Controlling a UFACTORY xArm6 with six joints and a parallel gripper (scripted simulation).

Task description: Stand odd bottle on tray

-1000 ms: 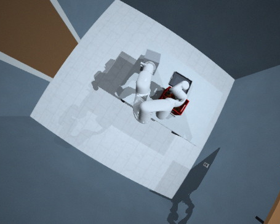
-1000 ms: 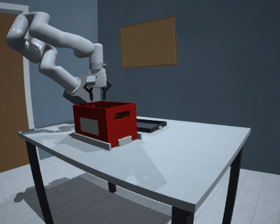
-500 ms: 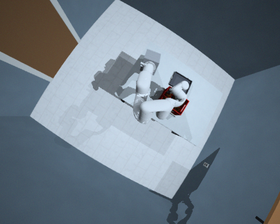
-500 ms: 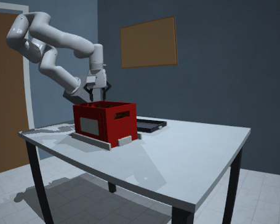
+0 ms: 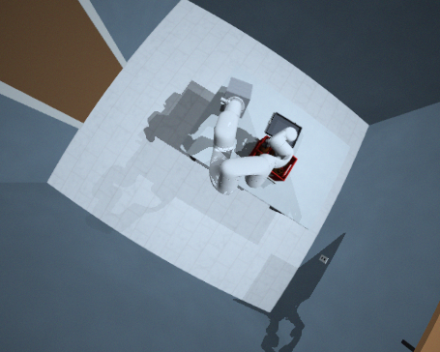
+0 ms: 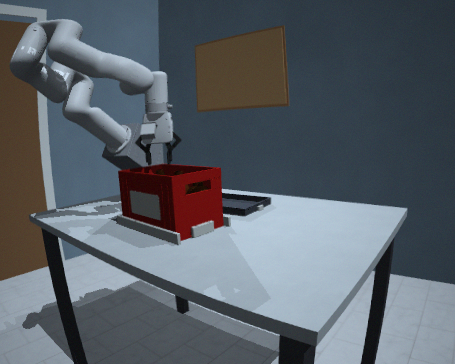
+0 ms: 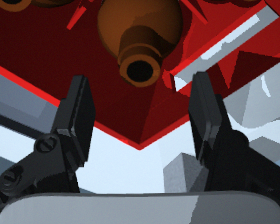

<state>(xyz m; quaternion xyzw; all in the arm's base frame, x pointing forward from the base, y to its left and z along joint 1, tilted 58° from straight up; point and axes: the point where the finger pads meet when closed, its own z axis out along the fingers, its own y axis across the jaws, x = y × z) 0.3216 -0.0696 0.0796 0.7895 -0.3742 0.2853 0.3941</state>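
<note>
Right now my hand is 110 mm above the glass bottle. Also, from my hand: red crate (80 mm ahead, 60 mm to the right, 120 mm below); then dark tray (120 mm ahead, 230 mm to the left, 190 mm below).
</note>
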